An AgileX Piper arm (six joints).
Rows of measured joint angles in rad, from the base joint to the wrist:
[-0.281 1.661 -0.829 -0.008 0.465 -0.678]
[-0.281 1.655 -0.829 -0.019 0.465 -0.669]
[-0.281 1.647 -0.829 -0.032 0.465 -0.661]
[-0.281 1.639 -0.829 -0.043 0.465 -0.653]
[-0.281 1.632 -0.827 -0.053 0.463 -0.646]
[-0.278 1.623 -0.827 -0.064 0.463 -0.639]
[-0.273 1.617 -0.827 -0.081 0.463 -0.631]
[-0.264 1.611 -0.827 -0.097 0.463 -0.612]
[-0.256 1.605 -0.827 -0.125 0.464 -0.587]
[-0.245 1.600 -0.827 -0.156 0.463 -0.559]
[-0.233 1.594 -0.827 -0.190 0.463 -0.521]
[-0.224 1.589 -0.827 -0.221 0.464 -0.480]
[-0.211 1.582 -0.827 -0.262 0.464 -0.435]
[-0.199 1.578 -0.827 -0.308 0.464 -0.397]
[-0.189 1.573 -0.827 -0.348 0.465 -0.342]
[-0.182 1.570 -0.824 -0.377 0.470 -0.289]
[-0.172 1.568 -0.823 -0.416 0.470 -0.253]
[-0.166 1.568 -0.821 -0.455 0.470 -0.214]
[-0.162 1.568 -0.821 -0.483 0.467 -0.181]
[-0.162 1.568 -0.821 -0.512 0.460 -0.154]
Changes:
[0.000 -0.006 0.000 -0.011 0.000 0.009]
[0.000 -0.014 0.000 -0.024 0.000 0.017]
[0.000 -0.022 0.000 -0.035 0.000 0.025]
[0.000 -0.029 0.002 -0.045 -0.002 0.032]
[0.003 -0.038 0.002 -0.056 -0.002 0.039]
[0.008 -0.044 0.002 -0.073 -0.002 0.047]
[0.017 -0.050 0.002 -0.089 -0.002 0.066]
[0.025 -0.056 0.002 -0.117 -0.001 0.091]
[0.036 -0.061 0.002 -0.148 -0.002 0.119]
[0.048 -0.067 0.002 -0.182 -0.002 0.157]
[0.057 -0.072 0.002 -0.213 -0.001 0.198]
[0.070 -0.079 0.002 -0.254 -0.001 0.243]
[0.082 -0.083 0.002 -0.300 -0.001 0.281]
[0.092 -0.088 0.002 -0.340 0.000 0.336]
[0.099 -0.091 0.005 -0.369 0.005 0.389]
[0.109 -0.093 0.006 -0.408 0.005 0.425]
[0.115 -0.093 0.008 -0.447 0.005 0.464]
[0.119 -0.093 0.008 -0.475 0.002 0.497]
[0.119 -0.093 0.008 -0.504 -0.005 0.524]

